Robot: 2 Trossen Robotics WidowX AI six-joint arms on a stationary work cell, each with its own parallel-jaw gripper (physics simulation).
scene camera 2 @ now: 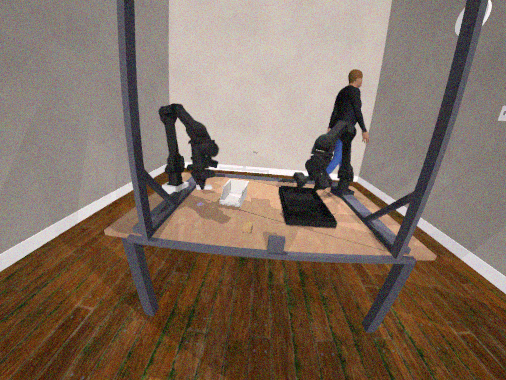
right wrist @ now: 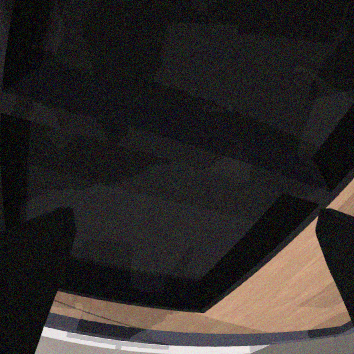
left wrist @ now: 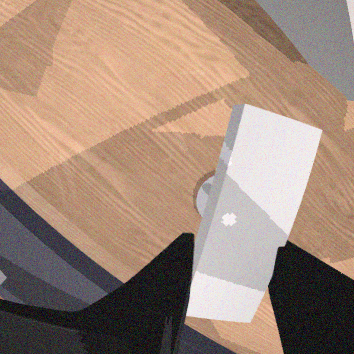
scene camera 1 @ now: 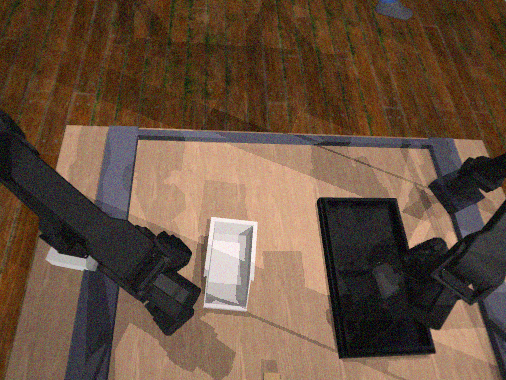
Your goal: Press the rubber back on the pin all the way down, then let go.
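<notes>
My right gripper (scene camera 1: 383,263), (right wrist: 200,222) is open and it's holding nothing. My left gripper is at (scene camera 1: 158,293) and (left wrist: 229,245). There's a white bin (scene camera 1: 230,260), (left wrist: 316,37) that I can see too, and a black tray (scene camera 1: 357,233).
</notes>
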